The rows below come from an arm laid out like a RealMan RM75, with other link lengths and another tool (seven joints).
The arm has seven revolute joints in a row. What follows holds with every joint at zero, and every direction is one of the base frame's. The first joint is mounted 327.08 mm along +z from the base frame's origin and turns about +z. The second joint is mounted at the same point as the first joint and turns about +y. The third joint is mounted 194.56 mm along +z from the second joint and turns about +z. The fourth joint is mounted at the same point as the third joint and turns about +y. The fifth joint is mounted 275.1 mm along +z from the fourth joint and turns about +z. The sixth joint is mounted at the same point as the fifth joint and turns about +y. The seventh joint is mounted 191.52 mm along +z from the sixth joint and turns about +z. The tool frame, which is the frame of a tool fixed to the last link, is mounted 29 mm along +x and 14 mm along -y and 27 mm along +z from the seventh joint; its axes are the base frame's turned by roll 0, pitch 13.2 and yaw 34.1 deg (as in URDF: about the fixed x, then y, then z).
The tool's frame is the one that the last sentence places.
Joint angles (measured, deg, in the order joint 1, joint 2, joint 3, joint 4, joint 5, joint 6, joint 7), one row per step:
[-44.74 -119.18 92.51 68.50 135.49 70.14 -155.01]
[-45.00 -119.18 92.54 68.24 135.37 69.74 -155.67]
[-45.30 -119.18 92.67 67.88 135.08 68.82 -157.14]
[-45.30 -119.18 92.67 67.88 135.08 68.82 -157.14]
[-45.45 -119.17 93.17 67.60 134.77 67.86 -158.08]
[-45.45 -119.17 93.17 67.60 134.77 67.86 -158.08]
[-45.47 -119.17 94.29 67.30 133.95 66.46 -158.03]
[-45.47 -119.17 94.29 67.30 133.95 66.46 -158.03]
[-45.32 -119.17 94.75 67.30 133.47 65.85 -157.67]
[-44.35 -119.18 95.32 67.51 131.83 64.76 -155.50]
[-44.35 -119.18 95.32 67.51 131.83 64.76 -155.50]
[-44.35 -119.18 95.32 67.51 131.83 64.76 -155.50]
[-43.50 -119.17 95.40 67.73 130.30 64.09 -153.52]
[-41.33 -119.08 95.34 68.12 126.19 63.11 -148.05]
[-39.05 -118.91 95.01 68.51 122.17 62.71 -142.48]
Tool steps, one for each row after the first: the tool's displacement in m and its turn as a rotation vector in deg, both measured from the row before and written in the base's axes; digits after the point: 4 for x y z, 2 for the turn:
[0.0012 0.0012 -0.0004 0.31 -0.36 0.47]
[0.0020 0.0023 -0.0006 0.72 -0.88 1.11]
[0.0000 0.0000 0.0000 0.00 0.00 0.00]
[0.0017 0.0009 -0.0021 0.44 -0.58 0.51]
[0.0000 0.0000 0.0000 0.00 0.00 0.00]
[0.0033 -0.0013 -0.0052 -0.01 -0.58 -0.58]
[0.0000 0.0000 0.0000 0.00 0.00 0.00]
[0.0015 -0.0009 -0.0020 -0.06 -0.33 -0.47]
[0.0016 -0.0026 -0.0028 -0.46 -1.09 -1.43]
[0.0000 0.0000 0.0000 0.00 0.00 0.00]
[0.0000 0.0000 0.0000 0.00 0.00 0.00]
[0.0013 -0.0015 -0.0005 -0.33 -1.14 -1.04]
[0.0013 -0.0046 -0.0003 -1.11 -2.71 -2.53]
[-0.0009 -0.0043 0.0020 -0.91 -2.54 -2.33]

